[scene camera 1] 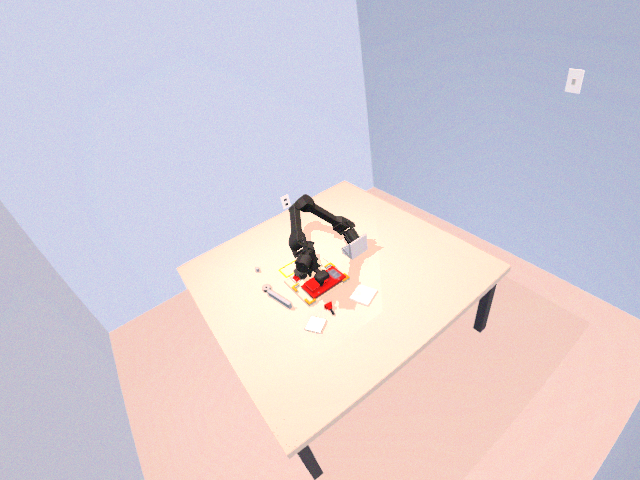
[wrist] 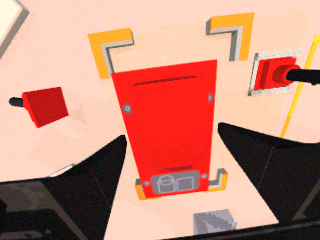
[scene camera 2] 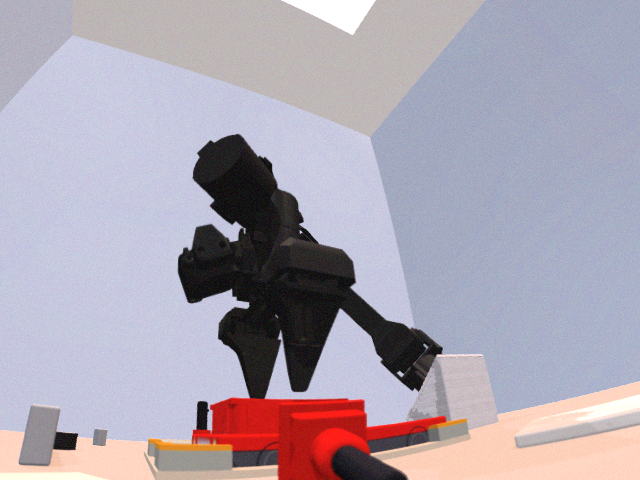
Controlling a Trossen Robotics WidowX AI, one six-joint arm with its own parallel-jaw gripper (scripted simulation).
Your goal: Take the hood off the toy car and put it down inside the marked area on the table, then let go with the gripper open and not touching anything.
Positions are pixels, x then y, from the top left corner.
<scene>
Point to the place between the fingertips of my gripper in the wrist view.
At 171, 132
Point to a hood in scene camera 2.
At 233, 416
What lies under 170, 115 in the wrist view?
A hood.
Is my gripper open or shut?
Open.
</scene>
